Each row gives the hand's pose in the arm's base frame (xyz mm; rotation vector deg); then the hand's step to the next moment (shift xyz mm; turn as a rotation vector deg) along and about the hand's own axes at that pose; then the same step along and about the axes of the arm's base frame.
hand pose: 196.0 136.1 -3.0 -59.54 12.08 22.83
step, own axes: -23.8 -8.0 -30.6 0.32 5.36 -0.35
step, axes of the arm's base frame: -17.8 -35.4 -0.4 -1.94 2.15 -4.54
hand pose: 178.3 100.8 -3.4 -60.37 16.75 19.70
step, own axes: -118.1 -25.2 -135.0 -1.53 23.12 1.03
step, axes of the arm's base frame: -106.5 -146.5 3.8 -10.83 11.11 -17.24
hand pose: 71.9 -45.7 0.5 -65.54 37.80 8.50
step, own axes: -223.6 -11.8 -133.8 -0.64 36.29 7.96
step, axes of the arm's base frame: -229.2 -74.1 100.2 -12.99 22.62 -26.46
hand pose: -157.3 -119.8 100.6 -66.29 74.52 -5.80
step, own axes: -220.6 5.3 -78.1 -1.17 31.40 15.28
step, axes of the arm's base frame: -139.6 96.0 161.5 -4.90 25.03 -23.88
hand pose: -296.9 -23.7 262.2 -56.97 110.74 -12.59
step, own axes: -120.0 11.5 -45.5 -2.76 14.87 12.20
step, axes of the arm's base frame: -12.6 83.0 97.7 2.18 14.58 -12.65
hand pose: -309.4 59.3 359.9 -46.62 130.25 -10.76
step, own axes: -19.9 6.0 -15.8 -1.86 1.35 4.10
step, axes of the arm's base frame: -2.5 15.3 21.0 3.08 2.58 -2.44
